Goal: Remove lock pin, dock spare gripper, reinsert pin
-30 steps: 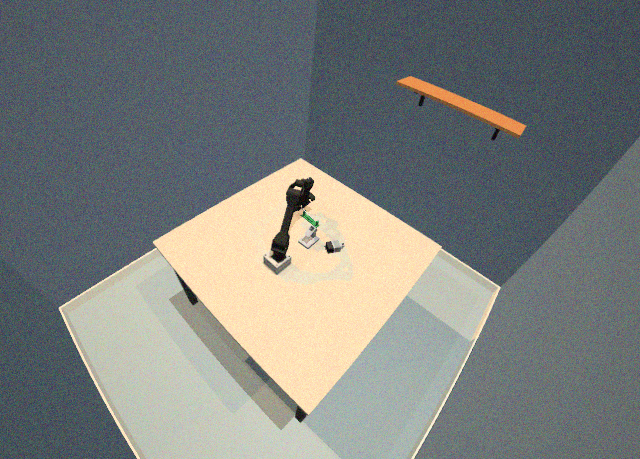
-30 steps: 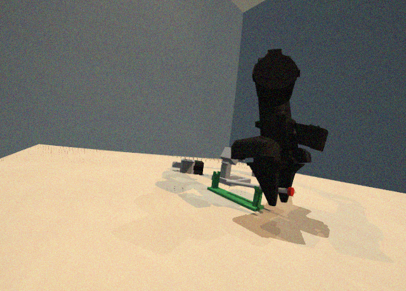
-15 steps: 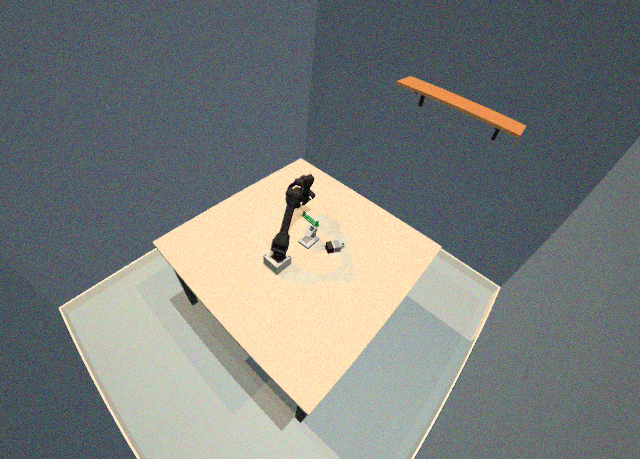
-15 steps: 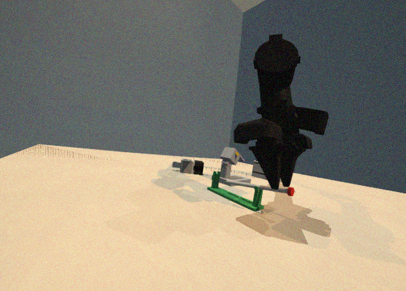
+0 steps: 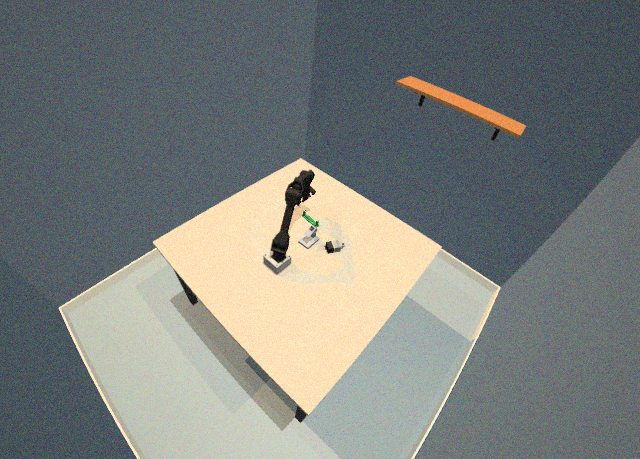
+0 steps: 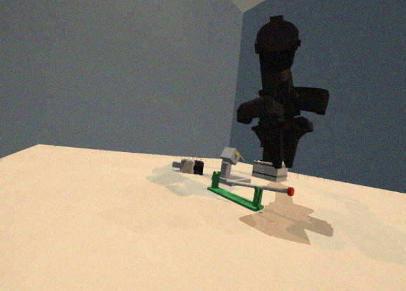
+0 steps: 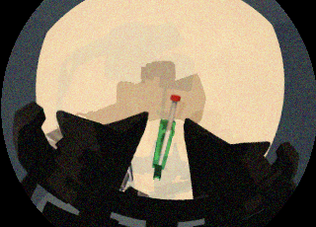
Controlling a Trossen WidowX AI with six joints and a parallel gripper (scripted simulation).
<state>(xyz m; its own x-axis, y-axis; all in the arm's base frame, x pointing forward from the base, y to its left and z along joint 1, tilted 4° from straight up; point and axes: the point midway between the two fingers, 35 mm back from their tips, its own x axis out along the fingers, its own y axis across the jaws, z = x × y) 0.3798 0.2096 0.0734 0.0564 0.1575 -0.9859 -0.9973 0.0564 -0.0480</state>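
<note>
My gripper tip is 100 mm to the left of the green cradle and 60 mm above it. Also, from my gripper tip: spare gripper 360 mm to the right, 60 mm below, 60 mm behind; grey mount 210 mm to the right, 120 mm behind, 30 mm below.
</note>
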